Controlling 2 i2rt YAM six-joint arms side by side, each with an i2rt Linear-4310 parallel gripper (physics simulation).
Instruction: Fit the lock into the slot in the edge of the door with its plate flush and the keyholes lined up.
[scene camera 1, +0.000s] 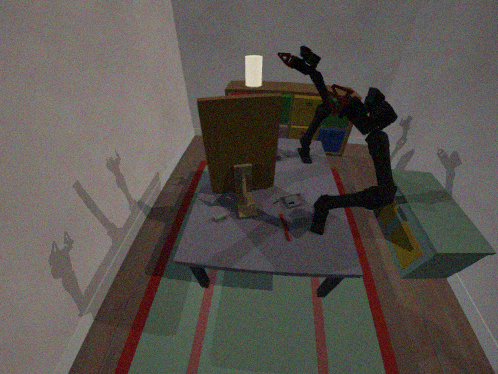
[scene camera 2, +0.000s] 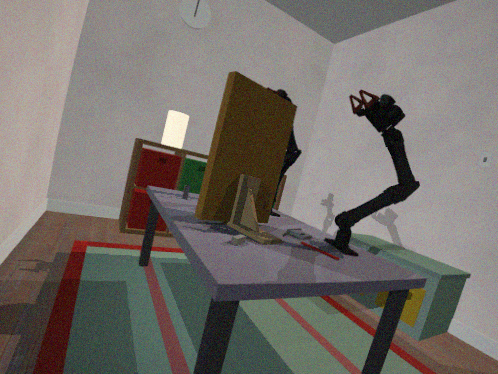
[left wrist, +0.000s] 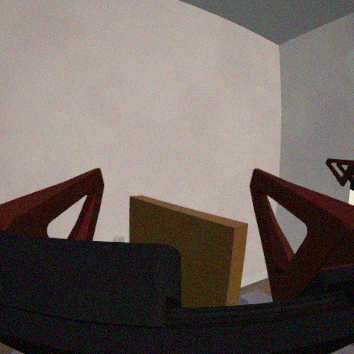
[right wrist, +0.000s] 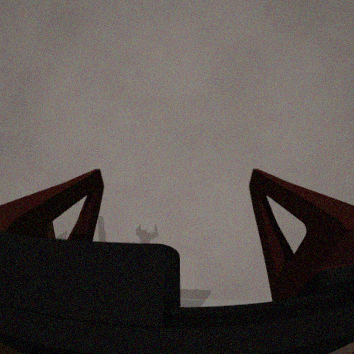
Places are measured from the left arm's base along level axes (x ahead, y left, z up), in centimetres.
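Pixels of known places: left gripper, fingertip midpoint: (scene camera 1: 329, 88) (scene camera 2: 354, 93) (left wrist: 176, 176); right gripper, fingertip midpoint: (scene camera 1: 279, 54) (left wrist: 331, 161) (right wrist: 176, 176); left arm's base, link origin: (scene camera 1: 319, 219) (scene camera 2: 340, 247); right arm's base, link origin: (scene camera 1: 304, 155).
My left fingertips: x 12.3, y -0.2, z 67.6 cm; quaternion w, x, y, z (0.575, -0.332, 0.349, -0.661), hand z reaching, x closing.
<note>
Ahead of a thing's pixels: the offset from my left fingertips to its top centre.
The brown door {dx +37.1, dy -4.2, dz -9.6 cm} (scene camera 1: 240, 135) (scene camera 2: 255, 145) (left wrist: 205, 250) stands upright on the table (scene camera 1: 220, 255) (scene camera 2: 320, 285), braced by a wooden stand (scene camera 1: 246, 207) (scene camera 2: 242, 200). Its edge slot and keyhole cannot be made out. The small grey lock {dx +5.3, dy -6.2, dz -65.0 cm} (scene camera 1: 291, 201) (scene camera 2: 297, 233) lies on the table near the stand, apart from the door. My left gripper (scene camera 1: 340, 92) (scene camera 2: 356, 95) (left wrist: 176, 176) is open and empty, high above the table. My right gripper (scene camera 1: 285, 56) (right wrist: 176, 176) is open and empty, high near the back; part of it shows at the left wrist view's right edge.
A red stick {dx +4.4, dy +12.7, dz -67.0 cm} (scene camera 1: 285, 228) (scene camera 2: 320, 250) and a small pale block {dx +38.6, dy +21.5, dz -65.4 cm} (scene camera 1: 220, 217) (scene camera 2: 239, 240) lie on the table. A shelf unit (scene camera 1: 300, 88) with a lit lamp (scene camera 1: 253, 71) (scene camera 2: 175, 129) stands behind. A green cabinet (scene camera 1: 440, 215) (scene camera 2: 415, 262) stands beside the table at the right.
</note>
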